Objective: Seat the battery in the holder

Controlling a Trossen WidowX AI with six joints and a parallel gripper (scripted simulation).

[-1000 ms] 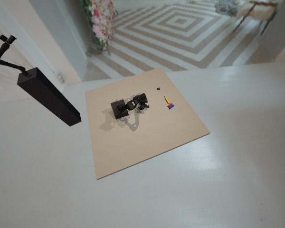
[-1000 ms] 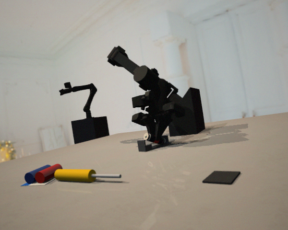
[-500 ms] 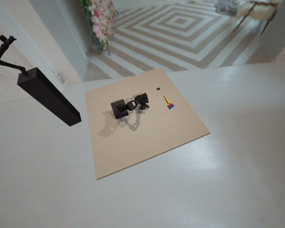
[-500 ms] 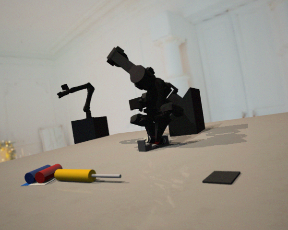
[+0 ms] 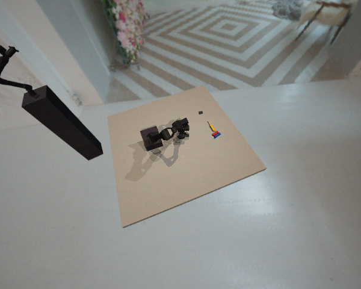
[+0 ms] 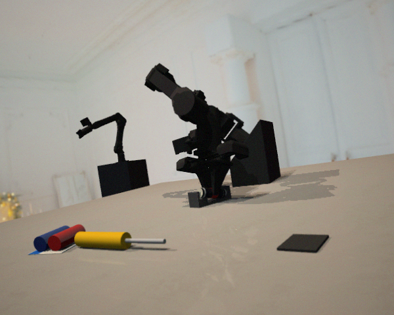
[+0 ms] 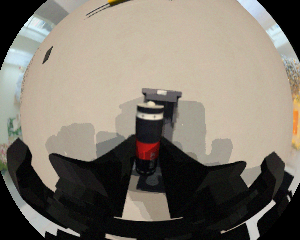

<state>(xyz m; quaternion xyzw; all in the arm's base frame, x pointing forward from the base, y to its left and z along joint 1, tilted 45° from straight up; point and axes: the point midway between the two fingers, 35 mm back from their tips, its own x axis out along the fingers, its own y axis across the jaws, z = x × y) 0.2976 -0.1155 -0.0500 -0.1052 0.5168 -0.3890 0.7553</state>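
The battery is 1 cm above my gripper tip. The rest, counted from my gripper tip: flat black square 30 cm ahead, 19 cm to the left, 1 cm below; then yellow-handled screwdriver 29 cm ahead, 4 cm to the right, 1 cm below.
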